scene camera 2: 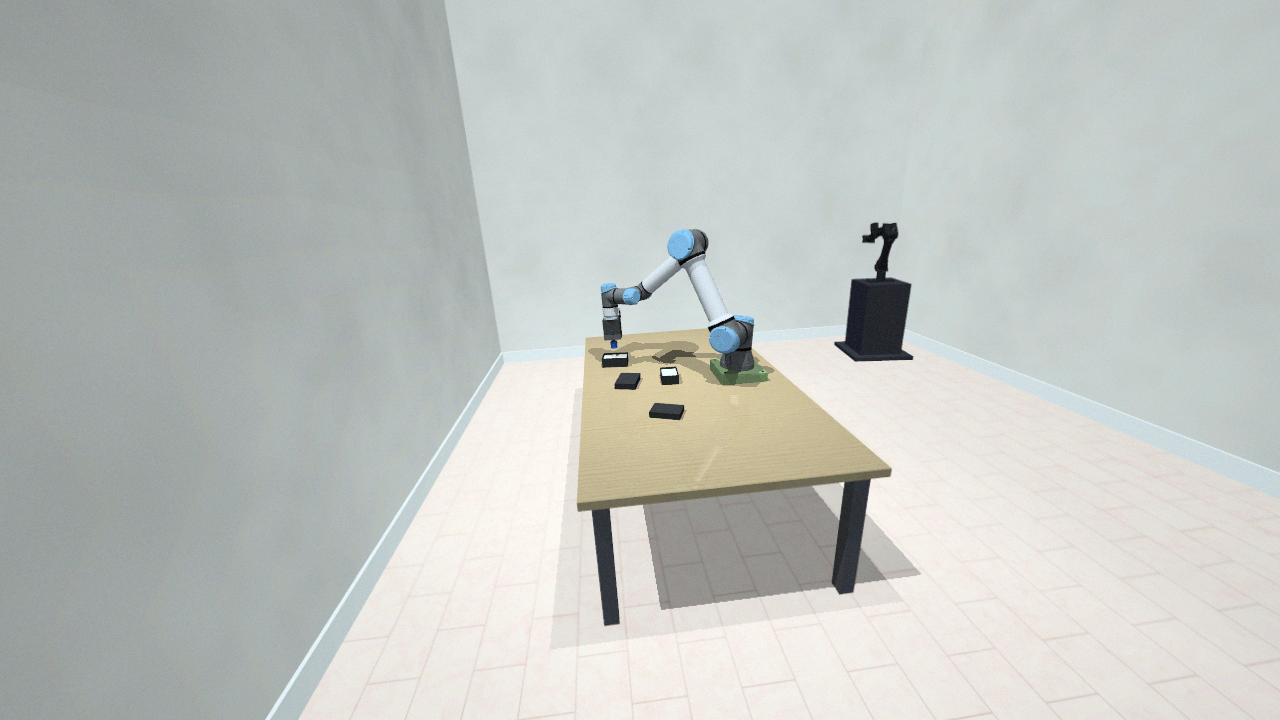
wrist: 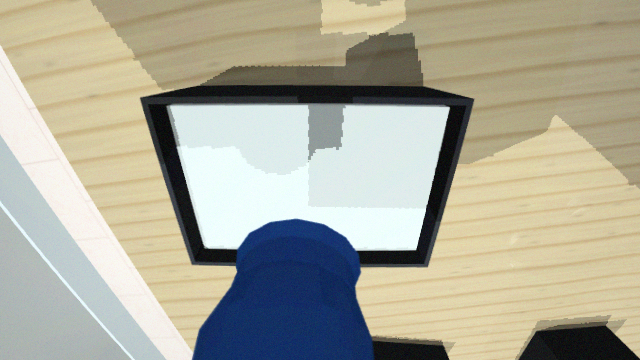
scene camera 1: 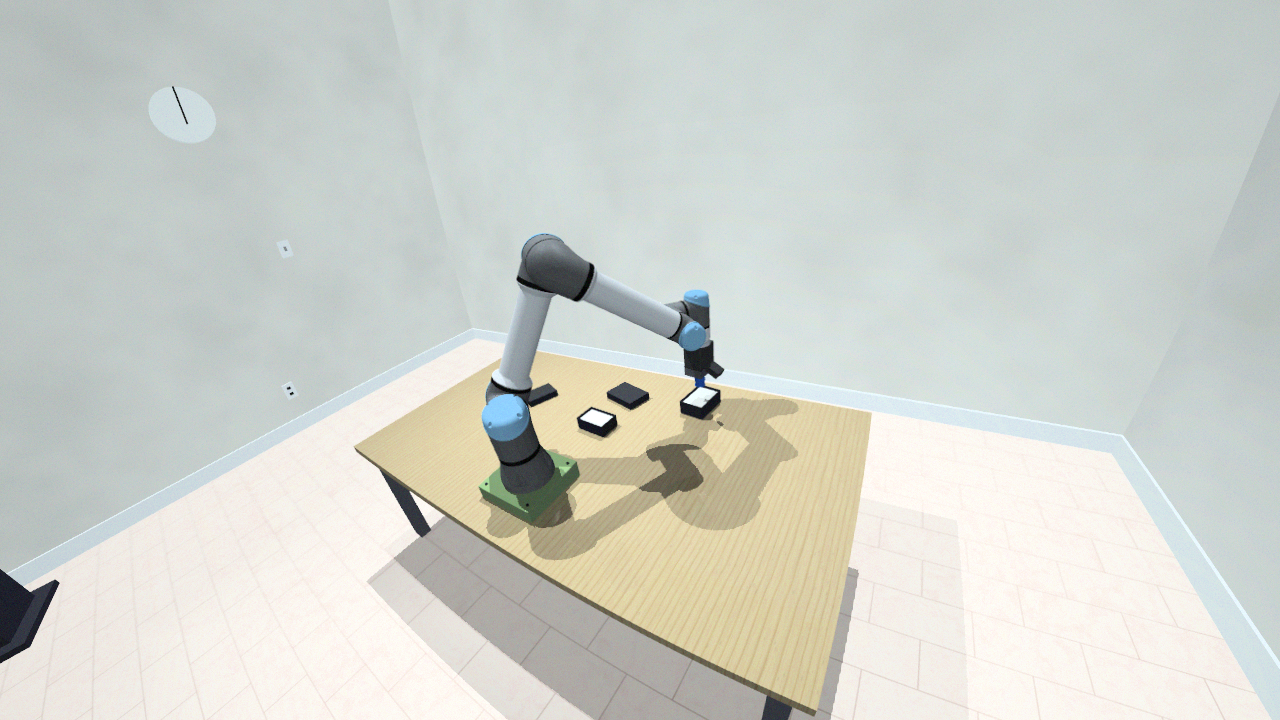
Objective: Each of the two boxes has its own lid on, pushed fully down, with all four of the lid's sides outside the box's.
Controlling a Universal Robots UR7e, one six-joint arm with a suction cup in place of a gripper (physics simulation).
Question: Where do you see a larger dark lid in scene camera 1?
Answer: At 625, 394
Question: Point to a smaller box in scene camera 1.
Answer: At 596, 421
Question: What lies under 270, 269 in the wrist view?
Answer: The suction cup.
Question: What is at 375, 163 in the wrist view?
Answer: A larger box.
